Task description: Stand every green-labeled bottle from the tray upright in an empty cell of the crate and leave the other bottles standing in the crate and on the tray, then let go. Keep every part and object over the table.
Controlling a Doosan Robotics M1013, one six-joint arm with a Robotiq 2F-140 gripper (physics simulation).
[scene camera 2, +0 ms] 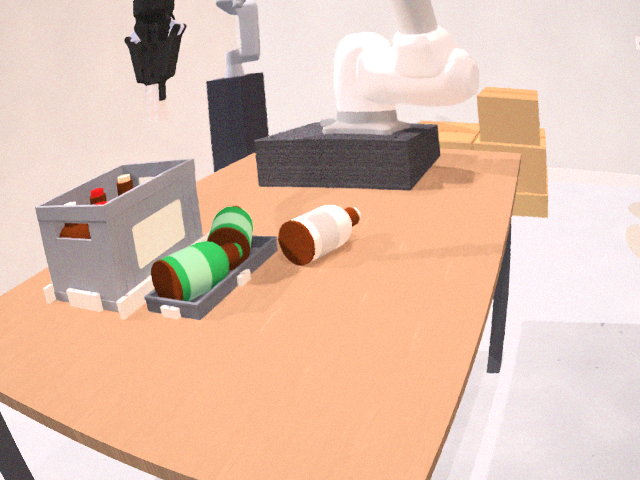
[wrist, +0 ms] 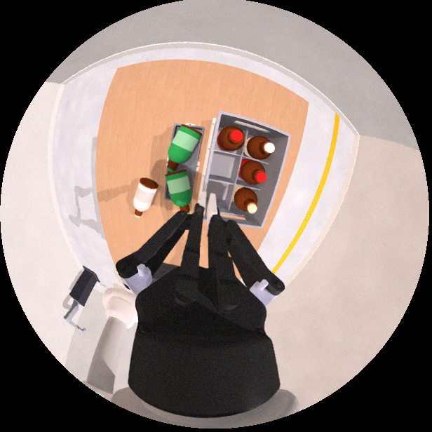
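Where they show: gripper, fingertip midpoint: [scene camera 2: 157, 120]; arm's base at its link origin: [scene camera 2: 368, 129].
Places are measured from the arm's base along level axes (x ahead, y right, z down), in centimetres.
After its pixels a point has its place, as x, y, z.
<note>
Two green-labeled bottles lie on their sides, the near one [scene camera 2: 196, 271] @(80.2, -5.2, 5.3) [wrist: 185, 145] and the far one [scene camera 2: 231, 222] @(65.9, -2.3, 2.9) [wrist: 179, 187], in the tray [scene camera 2: 199, 308] @(83.8, -7.4, 9.2) [wrist: 192, 162]; the near one's neck meets the far one's base. The grey crate [scene camera 2: 82, 268] @(88.4, 13.8, 3.9) [wrist: 277, 160] holds several upright brown bottles, with red, white and cream caps. Two cells on its tray side look empty in the wrist view. A white-labeled bottle [scene camera 2: 328, 232] @(59.2, -16.0, 6.0) [wrist: 145, 195] lies on the table beside the tray. My gripper [scene camera 2: 153, 103] @(69.9, 8.3, -15.9) [wrist: 206, 199] is shut on nothing, high above the table.
White strips [scene camera 2: 85, 299] @(89.6, 13.7, 8.9) stand around the crate's foot, one between crate and tray. The wooden table [scene camera 2: 320, 351] @(86.0, -27.1, 10.9) [wrist: 150, 95] carries the dark base block [scene camera 2: 336, 162] @(18.2, 1.1, 4.7) of the arm at the far end. Cardboard boxes [scene camera 2: 509, 118] stand behind the table.
</note>
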